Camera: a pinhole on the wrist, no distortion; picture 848 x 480 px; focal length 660.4 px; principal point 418.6 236.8 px. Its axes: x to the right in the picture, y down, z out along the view. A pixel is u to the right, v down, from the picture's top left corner.
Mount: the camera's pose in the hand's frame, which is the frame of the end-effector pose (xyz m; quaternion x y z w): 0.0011 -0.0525 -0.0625 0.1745 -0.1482 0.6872 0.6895
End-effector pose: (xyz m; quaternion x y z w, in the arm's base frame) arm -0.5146 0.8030 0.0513 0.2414 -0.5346 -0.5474 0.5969
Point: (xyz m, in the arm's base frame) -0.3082 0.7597 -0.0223
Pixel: behind the camera
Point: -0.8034 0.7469 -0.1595
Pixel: 165.7 216.4
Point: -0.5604 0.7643 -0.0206
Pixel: 385.2 135.9
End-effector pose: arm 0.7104 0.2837 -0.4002 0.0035 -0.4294 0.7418 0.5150
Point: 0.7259 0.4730 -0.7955
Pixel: behind the camera
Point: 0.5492 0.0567 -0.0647
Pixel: 723.5 186.9
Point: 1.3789 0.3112 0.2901
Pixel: outside the picture
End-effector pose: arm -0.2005 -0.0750 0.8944 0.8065 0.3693 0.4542 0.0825
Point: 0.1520 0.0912 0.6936
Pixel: 785.4 132.5
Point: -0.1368 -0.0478 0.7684
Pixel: 779.5 453.4
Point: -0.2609 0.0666 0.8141
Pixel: 93.4 152.4
